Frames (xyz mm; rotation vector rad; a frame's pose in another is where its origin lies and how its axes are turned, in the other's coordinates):
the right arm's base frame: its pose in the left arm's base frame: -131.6 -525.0 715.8 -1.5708 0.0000 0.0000
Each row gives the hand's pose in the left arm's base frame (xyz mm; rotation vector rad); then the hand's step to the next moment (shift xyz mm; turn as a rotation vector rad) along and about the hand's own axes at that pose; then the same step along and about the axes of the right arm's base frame.
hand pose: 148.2 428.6 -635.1 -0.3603 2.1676 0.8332
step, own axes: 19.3 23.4 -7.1 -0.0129 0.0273 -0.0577
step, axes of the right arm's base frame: -28.3 0.5 12.9 -0.0374 -0.0501 -0.0182
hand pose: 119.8 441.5 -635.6 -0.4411 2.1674 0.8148
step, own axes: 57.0 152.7 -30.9 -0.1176 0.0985 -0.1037
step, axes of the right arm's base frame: -135.8 -34.9 88.7 -0.0327 -0.1821 0.0083
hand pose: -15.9 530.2 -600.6 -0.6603 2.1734 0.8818
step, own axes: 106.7 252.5 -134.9 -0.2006 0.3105 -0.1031
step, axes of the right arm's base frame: -288.9 -90.8 40.8 -0.1200 -0.3274 0.1603
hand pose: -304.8 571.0 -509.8 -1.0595 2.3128 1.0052
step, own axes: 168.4 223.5 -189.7 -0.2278 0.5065 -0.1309
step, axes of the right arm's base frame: -290.7 -121.9 -122.2 -0.2561 -0.4491 0.2415
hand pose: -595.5 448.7 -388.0 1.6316 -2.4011 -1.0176
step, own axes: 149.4 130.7 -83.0 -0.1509 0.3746 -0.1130
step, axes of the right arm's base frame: -137.1 -91.9 -138.1 -0.1906 -0.3395 0.1559
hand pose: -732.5 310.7 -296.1 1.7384 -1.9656 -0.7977
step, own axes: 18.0 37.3 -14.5 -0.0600 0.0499 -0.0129
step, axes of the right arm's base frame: -21.9 -33.8 -17.5 -0.0208 -0.0466 0.0604
